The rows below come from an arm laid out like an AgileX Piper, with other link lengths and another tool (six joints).
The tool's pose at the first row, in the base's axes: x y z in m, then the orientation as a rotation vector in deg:
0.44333, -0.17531, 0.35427, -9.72, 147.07, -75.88
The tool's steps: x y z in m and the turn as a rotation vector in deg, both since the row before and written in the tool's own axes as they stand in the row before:
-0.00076, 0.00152, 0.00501, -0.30, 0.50, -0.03
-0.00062, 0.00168, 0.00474, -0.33, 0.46, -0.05
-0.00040, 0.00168, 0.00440, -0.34, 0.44, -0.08
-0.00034, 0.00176, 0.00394, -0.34, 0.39, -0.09
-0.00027, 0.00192, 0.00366, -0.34, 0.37, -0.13
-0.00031, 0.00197, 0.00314, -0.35, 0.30, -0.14
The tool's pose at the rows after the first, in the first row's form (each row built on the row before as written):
0.44543, -0.17820, 0.35037, -9.50, 147.70, -75.72
0.44729, -0.18081, 0.34644, -9.34, 148.32, -75.51
0.44881, -0.18318, 0.34264, -9.23, 148.94, -75.29
0.45012, -0.18514, 0.33901, -9.17, 149.52, -75.05
0.45126, -0.18679, 0.33539, -9.17, 150.10, -74.81
0.45229, -0.18798, 0.33202, -9.23, 150.63, -74.53

